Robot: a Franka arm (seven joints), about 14 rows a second.
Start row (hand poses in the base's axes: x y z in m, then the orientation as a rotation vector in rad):
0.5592 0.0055 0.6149 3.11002 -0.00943 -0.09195
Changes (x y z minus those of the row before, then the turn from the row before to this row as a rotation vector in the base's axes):
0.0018 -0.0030 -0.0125 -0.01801 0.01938 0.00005
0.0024 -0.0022 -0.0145 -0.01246 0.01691 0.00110
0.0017 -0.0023 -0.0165 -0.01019 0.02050 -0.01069
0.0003 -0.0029 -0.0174 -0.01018 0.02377 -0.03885
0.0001 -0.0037 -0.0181 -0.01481 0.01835 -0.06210
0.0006 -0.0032 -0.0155 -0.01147 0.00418 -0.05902
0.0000 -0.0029 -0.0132 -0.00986 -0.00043 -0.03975
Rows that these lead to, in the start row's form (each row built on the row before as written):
0.5610 0.0025 0.6024 3.09094 -0.00967 -0.12130
0.5634 0.0003 0.5879 3.07728 -0.00806 -0.14675
0.5651 -0.0020 0.5714 3.06580 -0.02422 -0.17820
0.5654 -0.0049 0.5540 3.05423 -0.08317 -0.21603
0.5655 -0.0086 0.5359 3.03700 -0.17784 -0.24623
0.5661 -0.0118 0.5204 3.02276 -0.26793 -0.25494
0.5661 -0.0147 0.5072 3.01027 -0.32860 -0.25533

